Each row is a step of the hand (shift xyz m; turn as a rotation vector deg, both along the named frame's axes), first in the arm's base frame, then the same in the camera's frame.
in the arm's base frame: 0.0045 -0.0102 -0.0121 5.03 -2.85 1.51
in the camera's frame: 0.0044 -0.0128 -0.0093 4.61 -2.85 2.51
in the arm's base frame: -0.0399 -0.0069 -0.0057 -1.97 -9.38 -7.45
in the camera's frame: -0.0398 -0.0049 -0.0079 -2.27 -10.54 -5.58
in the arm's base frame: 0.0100 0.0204 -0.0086 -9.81 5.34 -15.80
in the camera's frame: 0.0125 0.0174 -0.0115 -8.04 2.68 -17.39
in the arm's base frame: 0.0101 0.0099 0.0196 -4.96 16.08 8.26
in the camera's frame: 0.0095 0.0129 0.0181 -4.05 17.77 4.38
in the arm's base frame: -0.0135 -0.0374 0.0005 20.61 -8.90 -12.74
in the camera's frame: -0.0169 -0.0354 0.0067 20.60 -12.88 -8.73
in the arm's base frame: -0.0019 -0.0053 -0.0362 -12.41 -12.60 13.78
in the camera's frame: 0.0004 -0.0125 -0.0344 -14.54 -8.49 14.80
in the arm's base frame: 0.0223 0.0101 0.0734 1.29 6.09 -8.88
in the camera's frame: 0.0175 0.0234 0.0717 2.52 4.00 -9.76
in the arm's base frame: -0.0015 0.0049 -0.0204 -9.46 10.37 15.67
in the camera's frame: 0.0005 0.0007 -0.0210 -9.61 14.08 12.33
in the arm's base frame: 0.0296 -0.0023 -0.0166 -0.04 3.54 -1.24
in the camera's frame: 0.0304 -0.0079 -0.0130 0.38 3.20 -1.92
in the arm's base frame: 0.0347 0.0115 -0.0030 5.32 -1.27 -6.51
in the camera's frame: 0.0357 0.0080 -0.0020 5.66 -2.99 -5.60
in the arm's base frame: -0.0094 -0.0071 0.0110 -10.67 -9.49 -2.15
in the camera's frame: -0.0108 -0.0039 0.0113 -11.31 -8.89 -1.20
